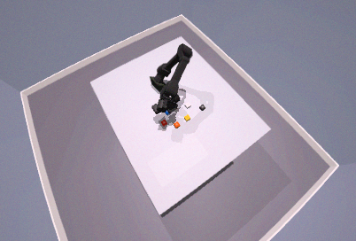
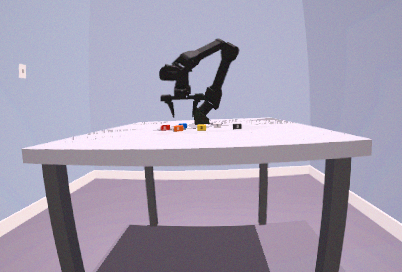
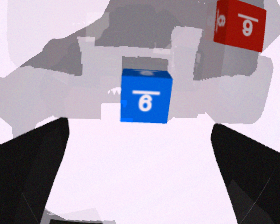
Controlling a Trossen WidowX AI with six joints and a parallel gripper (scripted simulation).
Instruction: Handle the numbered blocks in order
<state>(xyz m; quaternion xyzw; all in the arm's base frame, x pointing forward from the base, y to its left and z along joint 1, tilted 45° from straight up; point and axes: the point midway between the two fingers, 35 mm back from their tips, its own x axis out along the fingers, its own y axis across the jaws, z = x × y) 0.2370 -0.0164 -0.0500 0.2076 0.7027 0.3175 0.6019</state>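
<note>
The blue block lies 1 cm ahead of my gripper tip and 3 cm below it. From my gripper tip the other things lie so: yellow block 12 cm ahead, 10 cm to the left, 3 cm below; then red block 7 cm ahead, 6 cm to the right, 3 cm below; then orange block 12 cm ahead, 1 cm to the left, 3 cm below.
</note>
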